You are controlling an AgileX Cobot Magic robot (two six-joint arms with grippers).
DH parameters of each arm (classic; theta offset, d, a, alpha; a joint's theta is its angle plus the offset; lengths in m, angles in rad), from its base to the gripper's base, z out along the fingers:
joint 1: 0 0.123 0 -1.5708
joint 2: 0.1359 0 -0.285 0
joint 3: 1.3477 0 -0.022 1.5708
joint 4: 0 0.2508 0 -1.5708
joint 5: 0 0 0.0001 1.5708
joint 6: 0 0.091 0 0
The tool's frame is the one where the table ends.
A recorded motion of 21 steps. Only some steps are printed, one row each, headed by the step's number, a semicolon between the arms.
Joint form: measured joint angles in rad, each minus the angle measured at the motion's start. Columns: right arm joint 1, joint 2, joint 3, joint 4, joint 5, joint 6; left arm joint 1, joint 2, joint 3, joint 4, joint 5, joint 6.
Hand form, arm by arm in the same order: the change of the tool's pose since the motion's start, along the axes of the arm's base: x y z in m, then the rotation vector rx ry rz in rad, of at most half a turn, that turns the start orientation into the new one. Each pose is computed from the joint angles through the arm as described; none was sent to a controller.
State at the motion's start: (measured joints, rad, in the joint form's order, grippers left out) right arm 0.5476 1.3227 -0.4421 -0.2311 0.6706 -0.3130; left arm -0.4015 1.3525 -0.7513 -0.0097 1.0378 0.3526
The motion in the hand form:
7: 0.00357 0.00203 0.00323 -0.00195 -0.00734 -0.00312; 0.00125 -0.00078 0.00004 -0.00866 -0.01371 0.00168
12: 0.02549 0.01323 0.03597 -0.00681 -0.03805 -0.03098; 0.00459 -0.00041 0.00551 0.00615 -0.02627 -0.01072
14: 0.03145 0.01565 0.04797 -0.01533 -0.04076 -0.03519; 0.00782 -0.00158 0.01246 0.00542 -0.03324 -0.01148
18: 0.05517 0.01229 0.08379 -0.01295 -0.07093 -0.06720; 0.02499 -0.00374 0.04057 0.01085 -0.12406 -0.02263
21: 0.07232 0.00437 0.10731 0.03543 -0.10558 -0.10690; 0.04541 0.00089 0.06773 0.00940 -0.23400 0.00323
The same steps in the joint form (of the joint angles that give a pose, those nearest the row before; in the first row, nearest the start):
7: 0.0024 0.0042 -0.0196 -0.0065 0.0117 0.0084; 0.0000 0.0000 0.0000 -0.0031 -0.0160 0.0000
12: 0.0036 0.0051 -0.1767 -0.0065 0.1487 0.0128; 0.0000 0.0000 -0.0237 0.0181 0.0019 0.0020
14: 0.0023 0.0051 -0.2307 -0.0065 0.2051 0.0047; 0.0000 0.0000 -0.0534 0.0203 0.0249 0.0020
18: -0.0626 0.0124 -0.3894 0.0042 0.3202 -0.0587; 0.0053 0.0010 -0.1687 0.0632 0.0574 0.0027
21: -0.1390 0.0170 -0.4884 0.0502 0.3506 -0.1219; 0.0417 0.0111 -0.2804 0.1016 0.0552 0.0027

